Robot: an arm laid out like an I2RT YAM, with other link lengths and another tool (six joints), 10 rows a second.
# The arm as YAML. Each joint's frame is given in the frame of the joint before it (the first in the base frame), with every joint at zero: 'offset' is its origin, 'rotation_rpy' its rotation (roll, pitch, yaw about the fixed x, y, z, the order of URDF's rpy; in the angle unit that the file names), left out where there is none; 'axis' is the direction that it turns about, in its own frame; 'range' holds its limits. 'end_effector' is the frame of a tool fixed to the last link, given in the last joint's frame.
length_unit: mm
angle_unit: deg
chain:
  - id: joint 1
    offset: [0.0, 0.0, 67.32]
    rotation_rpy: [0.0, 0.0, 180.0]
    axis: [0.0, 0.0, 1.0]
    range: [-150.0, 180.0]
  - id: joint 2
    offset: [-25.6, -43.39, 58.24]
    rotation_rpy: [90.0, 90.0, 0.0]
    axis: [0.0, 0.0, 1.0]
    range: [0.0, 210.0]
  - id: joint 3
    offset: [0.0, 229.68, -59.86]
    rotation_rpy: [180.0, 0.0, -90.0]
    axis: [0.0, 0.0, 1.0]
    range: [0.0, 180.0]
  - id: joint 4
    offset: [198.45, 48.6, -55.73]
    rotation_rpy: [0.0, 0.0, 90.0]
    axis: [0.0, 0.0, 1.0]
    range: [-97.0, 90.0]
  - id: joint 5
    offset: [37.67, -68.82, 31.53]
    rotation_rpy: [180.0, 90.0, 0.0]
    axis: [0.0, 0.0, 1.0]
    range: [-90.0, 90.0]
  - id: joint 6
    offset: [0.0, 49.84, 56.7]
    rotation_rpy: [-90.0, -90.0, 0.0]
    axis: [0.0, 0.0, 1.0]
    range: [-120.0, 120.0]
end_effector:
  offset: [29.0, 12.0, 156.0]
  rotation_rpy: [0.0, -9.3, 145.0]
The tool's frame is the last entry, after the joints.
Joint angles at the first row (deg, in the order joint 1, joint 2, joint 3, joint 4, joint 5, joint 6):
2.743, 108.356, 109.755, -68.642, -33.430, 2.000
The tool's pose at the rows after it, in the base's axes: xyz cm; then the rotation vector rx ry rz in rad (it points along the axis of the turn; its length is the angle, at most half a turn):
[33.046 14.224 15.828 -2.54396 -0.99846 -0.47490]
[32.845 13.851 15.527 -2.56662 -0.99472 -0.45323]
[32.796 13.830 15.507 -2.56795 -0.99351 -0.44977]
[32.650 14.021 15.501 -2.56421 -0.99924 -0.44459]
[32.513 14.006 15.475 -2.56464 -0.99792 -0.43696]
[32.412 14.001 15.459 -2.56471 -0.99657 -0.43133]
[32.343 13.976 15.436 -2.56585 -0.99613 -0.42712]
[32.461 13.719 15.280 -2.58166 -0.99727 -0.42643]
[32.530 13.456 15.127 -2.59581 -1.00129 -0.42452]
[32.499 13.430 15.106 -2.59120 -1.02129 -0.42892]
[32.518 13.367 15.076 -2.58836 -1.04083 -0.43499]
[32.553 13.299 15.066 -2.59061 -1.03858 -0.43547]
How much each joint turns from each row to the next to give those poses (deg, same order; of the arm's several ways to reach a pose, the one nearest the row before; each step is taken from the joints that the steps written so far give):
0.000, -0.001, -0.002, -1.507, 1.967, 0.001
0.001, -0.001, -0.045, -0.698, 1.225, 0.000
0.000, 0.002, 0.005, -0.134, 0.065, 0.022
0.327, 0.000, -0.003, -0.152, -0.022, 0.021
0.000, -0.001, 0.000, -0.329, 0.022, -0.022
0.001, 0.000, -0.001, -0.238, 0.000, 0.001
-0.002, 0.000, 0.003, -0.178, 0.065, -0.024
0.000, 0.000, -0.001, 0.110, 0.874, 0.000
-0.022, 0.001, -0.001, 0.001, 0.809, -0.175
0.002, 0.000, 0.002, -0.044, -0.043, -0.873
-0.022, 0.001, 0.001, 0.043, 0.043, -0.852
-0.088, -0.001, -0.001, 0.022, 0.066, 0.022

